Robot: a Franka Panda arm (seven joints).
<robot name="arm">
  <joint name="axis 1" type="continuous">
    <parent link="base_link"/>
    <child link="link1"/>
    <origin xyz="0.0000 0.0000 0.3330" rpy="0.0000 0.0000 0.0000"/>
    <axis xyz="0 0 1"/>
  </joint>
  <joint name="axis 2" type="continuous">
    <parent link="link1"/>
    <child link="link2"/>
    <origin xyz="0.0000 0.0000 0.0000" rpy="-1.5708 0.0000 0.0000"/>
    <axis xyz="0 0 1"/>
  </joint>
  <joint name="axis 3" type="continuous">
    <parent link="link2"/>
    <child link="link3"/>
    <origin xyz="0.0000 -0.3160 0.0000" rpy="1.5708 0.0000 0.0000"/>
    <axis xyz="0 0 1"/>
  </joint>
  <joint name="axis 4" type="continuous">
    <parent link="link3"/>
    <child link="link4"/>
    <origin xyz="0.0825 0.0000 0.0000" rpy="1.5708 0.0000 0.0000"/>
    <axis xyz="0 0 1"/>
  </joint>
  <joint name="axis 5" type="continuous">
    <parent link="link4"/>
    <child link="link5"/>
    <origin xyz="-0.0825 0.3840 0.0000" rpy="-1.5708 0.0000 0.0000"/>
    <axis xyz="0 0 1"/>
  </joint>
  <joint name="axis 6" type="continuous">
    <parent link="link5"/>
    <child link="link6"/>
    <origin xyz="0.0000 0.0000 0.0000" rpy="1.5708 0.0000 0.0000"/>
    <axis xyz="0 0 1"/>
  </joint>
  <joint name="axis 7" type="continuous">
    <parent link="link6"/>
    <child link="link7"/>
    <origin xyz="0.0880 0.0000 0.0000" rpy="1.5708 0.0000 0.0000"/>
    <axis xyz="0 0 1"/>
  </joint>
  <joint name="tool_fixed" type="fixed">
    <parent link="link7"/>
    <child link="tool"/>
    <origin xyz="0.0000 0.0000 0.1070" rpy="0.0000 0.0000 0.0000"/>
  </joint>
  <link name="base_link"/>
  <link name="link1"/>
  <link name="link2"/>
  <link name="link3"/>
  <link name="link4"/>
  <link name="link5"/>
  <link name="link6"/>
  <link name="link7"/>
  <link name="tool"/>
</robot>
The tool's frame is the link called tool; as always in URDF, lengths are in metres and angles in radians. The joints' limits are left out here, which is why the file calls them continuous.
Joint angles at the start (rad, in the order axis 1, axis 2, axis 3, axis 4, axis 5, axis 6, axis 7):
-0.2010, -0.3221, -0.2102, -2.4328, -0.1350, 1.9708, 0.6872
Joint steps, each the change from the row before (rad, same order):
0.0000, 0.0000, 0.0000, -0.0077, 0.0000, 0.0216, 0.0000
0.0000, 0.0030, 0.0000, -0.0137, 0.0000, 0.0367, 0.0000
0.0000, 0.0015, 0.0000, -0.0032, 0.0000, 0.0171, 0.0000
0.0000, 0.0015, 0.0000, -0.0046, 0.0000, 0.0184, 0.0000
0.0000, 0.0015, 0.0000, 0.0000, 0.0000, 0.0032, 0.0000
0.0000, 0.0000, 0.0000, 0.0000, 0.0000, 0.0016, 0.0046
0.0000, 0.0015, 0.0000, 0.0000, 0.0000, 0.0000, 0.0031
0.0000, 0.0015, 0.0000, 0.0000, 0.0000, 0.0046, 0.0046
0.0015, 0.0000, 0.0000, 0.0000, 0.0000, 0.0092, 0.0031
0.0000, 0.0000, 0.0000, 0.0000, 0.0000, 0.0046, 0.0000
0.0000, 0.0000, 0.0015, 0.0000, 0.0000, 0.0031, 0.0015
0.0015, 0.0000, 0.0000, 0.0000, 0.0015, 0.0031, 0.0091
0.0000, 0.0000, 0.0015, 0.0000, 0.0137, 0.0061, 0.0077
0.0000, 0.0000, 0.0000, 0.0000, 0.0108, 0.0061, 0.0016
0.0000, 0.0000, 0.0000, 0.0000, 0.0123, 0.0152, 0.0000
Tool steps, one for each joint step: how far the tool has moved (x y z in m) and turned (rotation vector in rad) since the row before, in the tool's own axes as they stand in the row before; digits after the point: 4 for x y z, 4 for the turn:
0.0004, -0.0010, 0.0017, 0.0092, 0.0105, -0.0010
0.0007, -0.0019, 0.0043, 0.0131, 0.0153, -0.0018
0.0009, -0.0011, 0.0006, 0.0079, 0.0096, -0.0004
0.0007, -0.0010, 0.0011, 0.0079, 0.0095, -0.0006
0.0004, -0.0004, 0.0003, 0.0009, 0.0014, -0.0001
0.0001, -0.0001, -0.0001, 0.0010, 0.0012, 0.0046
0.0001, -0.0001, 0.0006, -0.0011, -0.0010, 0.0030
0.0005, -0.0004, 0.0002, 0.0019, 0.0025, 0.0045
0.0004, -0.0012, -0.0009, 0.0059, 0.0072, 0.0016
0.0004, -0.0003, -0.0004, 0.0030, 0.0035, 0.0000
-0.0001, -0.0007, -0.0004, 0.0017, 0.0028, 0.0001
-0.0002, -0.0008, -0.0003, 0.0030, 0.0016, 0.0084
-0.0003, -0.0014, -0.0006, 0.0126, -0.0027, 0.0132
0.0002, -0.0008, -0.0005, 0.0110, -0.0016, 0.0071
0.0008, -0.0015, -0.0014, 0.0180, 0.0044, 0.0064

